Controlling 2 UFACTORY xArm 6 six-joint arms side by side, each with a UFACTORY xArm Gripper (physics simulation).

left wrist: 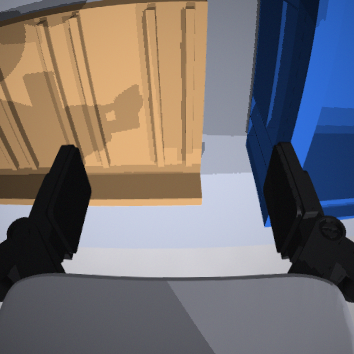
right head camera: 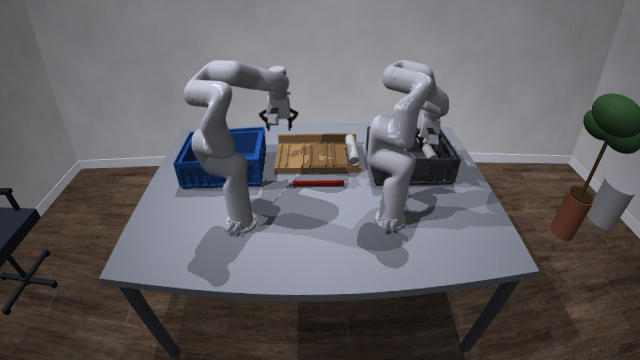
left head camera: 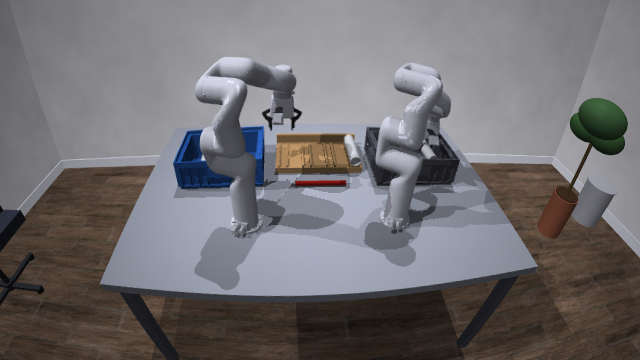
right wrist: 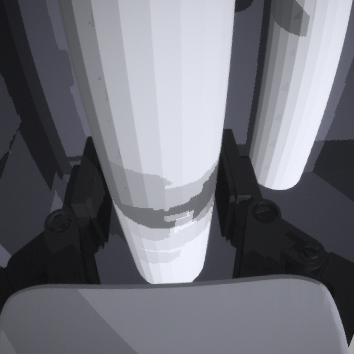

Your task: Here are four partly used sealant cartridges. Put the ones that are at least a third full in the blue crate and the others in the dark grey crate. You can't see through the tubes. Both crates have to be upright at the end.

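Pixels of known places: left gripper, fingertip midpoint: point(left wrist: 175, 165) point(right head camera: 279, 129) point(left head camera: 281, 129); right gripper, fingertip midpoint: point(right head camera: 425, 148) point(left head camera: 424, 149) point(right wrist: 160, 154); left arm's base, link origin: point(right head camera: 241, 222) point(left head camera: 246, 222); right arm's base, link origin: point(right head camera: 390, 219) point(left head camera: 394, 219).
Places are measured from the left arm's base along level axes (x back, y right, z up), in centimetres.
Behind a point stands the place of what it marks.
My right gripper point(right head camera: 429, 145) @[x -64.2, y 63.7, z 10.8 cm] point(right wrist: 160, 154) @[x -64.2, y 63.7, z 10.8 cm] is shut on a white cartridge point(left head camera: 428, 152) @[x -55.9, y 65.2, z 14.1 cm] point(right head camera: 429, 151) @[x -56.0, y 65.5, z 14.3 cm] point(right wrist: 155, 100) @[x -59.1, y 65.5, z 14.5 cm], low within the dark grey crate point(left head camera: 442, 172) @[x -53.3, y 74.0, z 6.6 cm] point(right head camera: 442, 173) @[x -53.3, y 73.7, z 5.8 cm]. A second white cartridge point(right wrist: 302, 95) @[x -60.7, y 55.5, z 6.6 cm] lies in that crate beside the held one. A third white cartridge point(left head camera: 352, 150) @[x -53.1, y 29.4, z 8.6 cm] point(right head camera: 352, 150) @[x -53.4, y 29.7, z 8.4 cm] lies along the right side of the wooden tray point(left head camera: 318, 171) @[x -41.9, y 16.5, z 0.9 cm] point(right head camera: 318, 171) @[x -42.1, y 16.9, z 0.9 cm] point(left wrist: 145, 202) @[x -60.3, y -3.6, z 7.5 cm]. My left gripper point(left head camera: 282, 127) @[x -38.6, y 0.0, z 21.5 cm] point(right head camera: 279, 128) @[x -38.6, y 0.0, z 21.5 cm] point(left wrist: 175, 165) @[x -38.6, y 0.0, z 21.5 cm] is open and empty above the gap between the tray and the blue crate point(left head camera: 192, 175) @[x -12.4, y -33.3, z 6.5 cm] point(right head camera: 192, 176) @[x -12.3, y -33.5, z 6.1 cm] point(left wrist: 285, 60) @[x -35.9, y -9.1, z 8.5 cm]. Both crates stand upright. A fourth cartridge cannot be made out.
A red stick point(left head camera: 320, 183) @[x -32.3, y 20.2, z 1.6 cm] point(right head camera: 318, 183) @[x -32.5, y 20.4, z 1.6 cm] lies on the table in front of the tray. The left arm hides part of the blue crate in both head views, and the right arm hides part of the dark grey crate.
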